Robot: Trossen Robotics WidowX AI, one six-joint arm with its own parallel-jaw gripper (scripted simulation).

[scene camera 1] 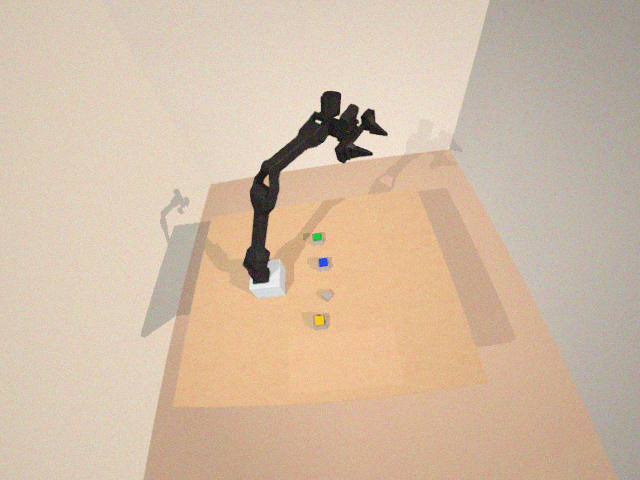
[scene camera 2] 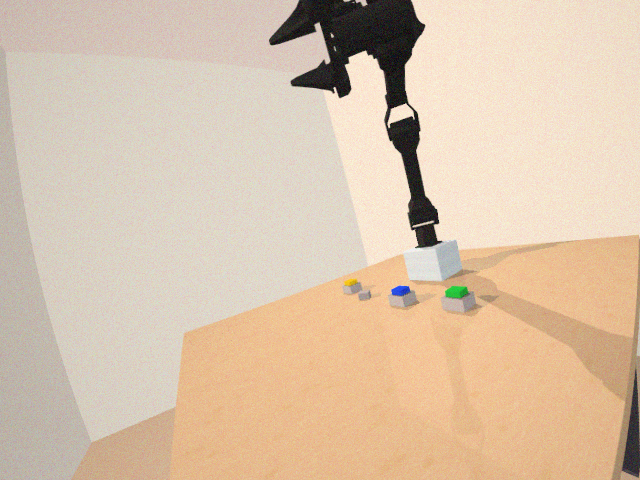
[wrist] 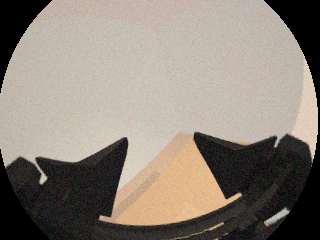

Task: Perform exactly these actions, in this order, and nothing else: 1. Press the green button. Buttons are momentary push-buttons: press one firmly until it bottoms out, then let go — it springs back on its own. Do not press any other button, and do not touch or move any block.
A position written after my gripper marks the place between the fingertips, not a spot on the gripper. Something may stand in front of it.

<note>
My gripper (scene camera 2: 281,65) is open, holding nothing.
My gripper is seen too in scene camera 1 (scene camera 1: 380,144) and in the wrist view (wrist: 161,138).
</note>
